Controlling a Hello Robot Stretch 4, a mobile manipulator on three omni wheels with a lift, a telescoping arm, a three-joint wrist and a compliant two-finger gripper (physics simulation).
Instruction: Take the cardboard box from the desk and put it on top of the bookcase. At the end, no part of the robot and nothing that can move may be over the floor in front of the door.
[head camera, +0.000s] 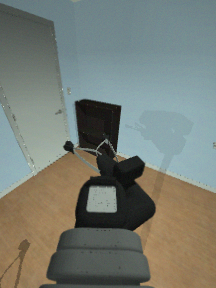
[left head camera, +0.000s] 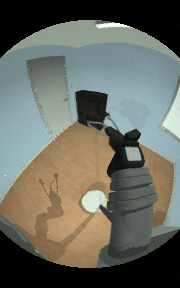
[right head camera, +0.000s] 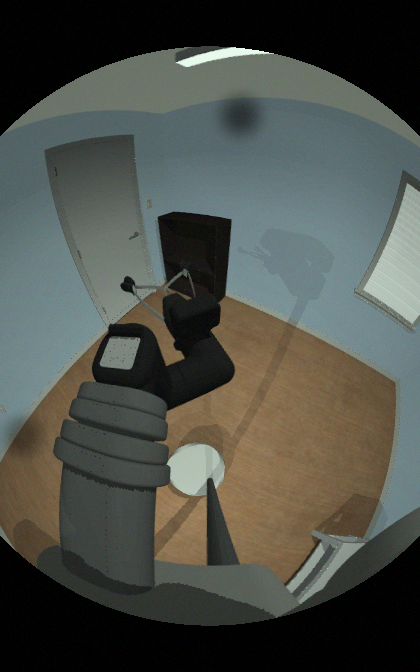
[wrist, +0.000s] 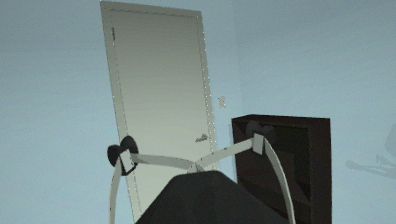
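Where they show: gripper, between the fingertips: (head camera: 86, 138) (left head camera: 93, 114) (wrist: 192, 140); robot's base, origin of its link: (left head camera: 93, 200).
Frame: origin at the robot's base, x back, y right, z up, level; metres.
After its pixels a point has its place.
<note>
The dark bookcase (head camera: 118, 127) @(y 0.223, x -1.979, z 0.654 m) (left head camera: 101, 94) @(y 0.089, x -1.894, z 1.032 m) (right head camera: 223, 260) (wrist: 321, 165) @(y 0.161, x -1.892, z 0.713 m) stands upright in the corner, to the right of the grey door (head camera: 30, 65) @(y -0.981, x -1.759, z 1.564 m) (left head camera: 52, 90) @(y -0.984, x -1.753, z 1.232 m) (right head camera: 95, 200) (wrist: 160, 85) @(y -1.011, x -1.706, z 1.421 m). The cardboard box does not show in these views, and I cannot make out the desk. My gripper (head camera: 87, 141) @(y -0.075, x -0.482, z 1.292 m) (left head camera: 95, 119) @(y -0.075, x -0.482, z 1.292 m) (right head camera: 156, 276) (wrist: 192, 140) @(y -0.075, x -0.482, z 1.292 m) is open and empty, with its fingertips far apart. It is raised in front of the bookcase; in the wrist view its left fingertip overlaps the door and its right fingertip overlaps the bookcase. The lower bookcase is partly hidden behind the gripper in the head view.
A white round disc (left head camera: 91, 201) @(y -0.041, x 0.011, z 0.187 m) (right head camera: 190, 470) lies low, near my arm. Wood floor (head camera: 45, 200) @(y -0.816, x -0.945, z -0.027 m) (right head camera: 300, 425) meets blue walls. A window with blinds (right head camera: 395, 250) is on the right wall. A pale-framed object (right head camera: 325, 560) shows at lower right; I cannot tell what it is.
</note>
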